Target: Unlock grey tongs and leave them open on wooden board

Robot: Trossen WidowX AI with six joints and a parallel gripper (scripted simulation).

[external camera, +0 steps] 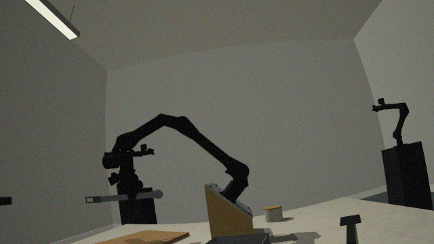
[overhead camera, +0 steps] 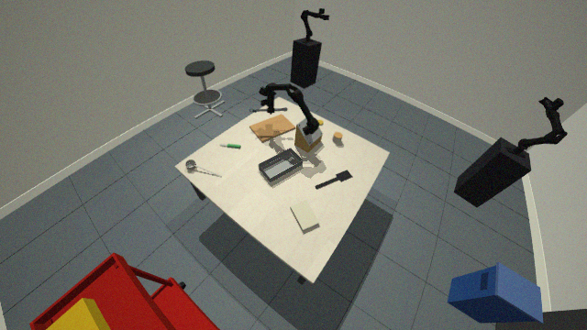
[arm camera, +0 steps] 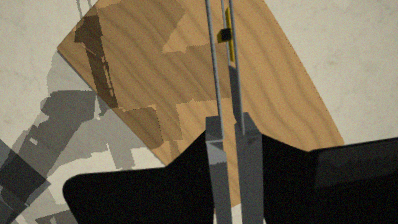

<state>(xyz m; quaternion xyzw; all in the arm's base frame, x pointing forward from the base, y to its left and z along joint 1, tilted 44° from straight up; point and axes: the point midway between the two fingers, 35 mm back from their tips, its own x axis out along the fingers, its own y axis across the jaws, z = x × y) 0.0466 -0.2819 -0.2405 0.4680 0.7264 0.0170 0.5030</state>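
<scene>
Right now the wooden board is 15 cm below my gripper tip, 2 cm to the left of it and 1 cm behind it. Also, from my gripper tip: small jar (53 cm to the left, 31 cm behind, 12 cm below); grey roasting tin (40 cm to the left, 27 cm ahead, 12 cm below); green-handled tool (42 cm ahead, 15 cm below, 6 cm to the right).
</scene>
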